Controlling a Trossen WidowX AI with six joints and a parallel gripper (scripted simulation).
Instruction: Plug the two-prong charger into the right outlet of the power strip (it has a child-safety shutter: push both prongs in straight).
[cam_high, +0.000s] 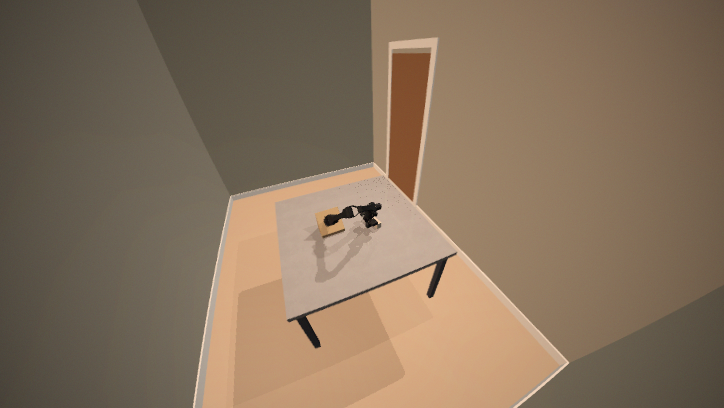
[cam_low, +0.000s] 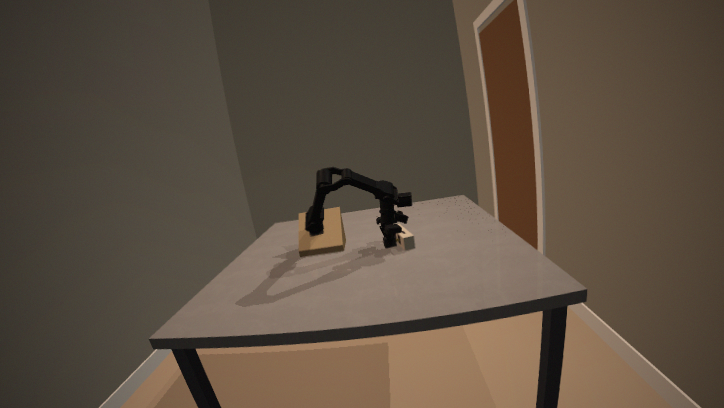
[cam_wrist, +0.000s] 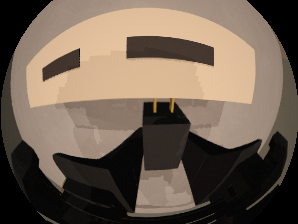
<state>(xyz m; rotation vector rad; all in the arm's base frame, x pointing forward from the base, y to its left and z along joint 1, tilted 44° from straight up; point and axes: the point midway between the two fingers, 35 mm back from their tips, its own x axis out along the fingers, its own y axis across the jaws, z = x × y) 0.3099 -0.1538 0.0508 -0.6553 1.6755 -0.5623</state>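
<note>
The charger is 20 mm ahead of my gripper tip and 10 mm above it.
</note>
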